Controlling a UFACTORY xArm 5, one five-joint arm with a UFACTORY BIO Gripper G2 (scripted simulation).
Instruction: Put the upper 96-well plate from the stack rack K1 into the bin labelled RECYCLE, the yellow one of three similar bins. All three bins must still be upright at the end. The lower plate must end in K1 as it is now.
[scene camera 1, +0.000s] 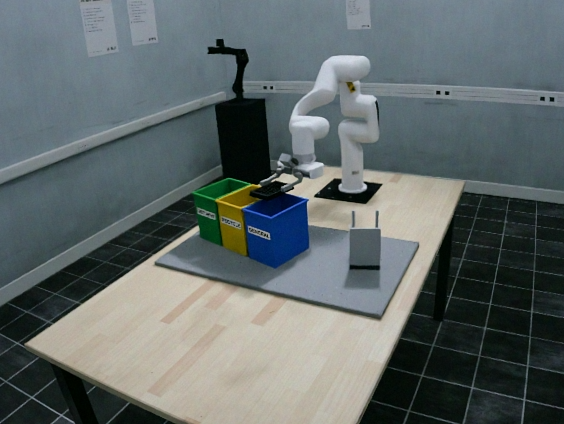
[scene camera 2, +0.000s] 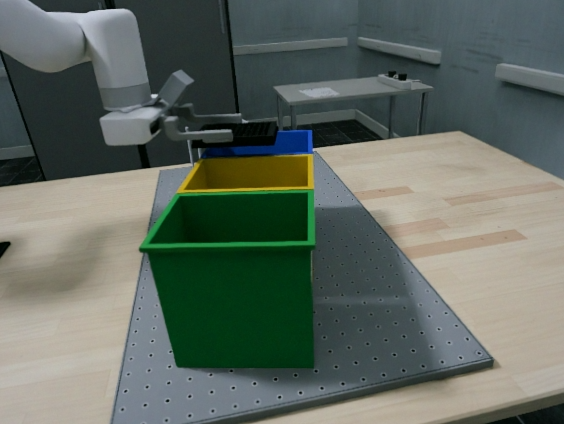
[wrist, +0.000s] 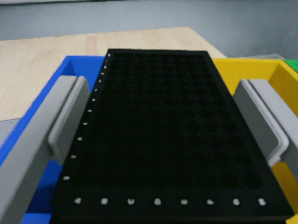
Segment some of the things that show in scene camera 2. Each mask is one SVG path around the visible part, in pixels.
The gripper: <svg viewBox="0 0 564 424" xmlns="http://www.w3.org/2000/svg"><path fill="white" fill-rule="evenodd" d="M100 118L105 143L109 146L142 145L149 142L162 130L166 131L167 137L172 141L203 140L206 144L232 143L232 130L181 133L177 129L180 126L179 118L185 117L190 123L216 122L216 124L242 123L243 121L242 114L197 116L194 113L193 104L185 104L182 107L179 107L177 104L171 107L163 100L152 106L135 105L120 108L103 106L105 110L112 112Z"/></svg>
A yellow recycle bin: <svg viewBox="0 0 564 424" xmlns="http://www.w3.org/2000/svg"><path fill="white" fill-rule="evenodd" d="M313 154L200 158L176 194L314 190Z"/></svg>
A blue bin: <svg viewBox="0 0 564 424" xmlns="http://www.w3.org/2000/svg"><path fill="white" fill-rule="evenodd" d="M312 130L278 131L275 146L206 148L200 158L313 154Z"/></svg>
A green bin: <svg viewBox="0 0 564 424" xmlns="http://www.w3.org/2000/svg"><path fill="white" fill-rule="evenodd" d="M314 190L182 193L174 195L139 246L139 252L147 253L176 367L314 368L312 250L315 250Z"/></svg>
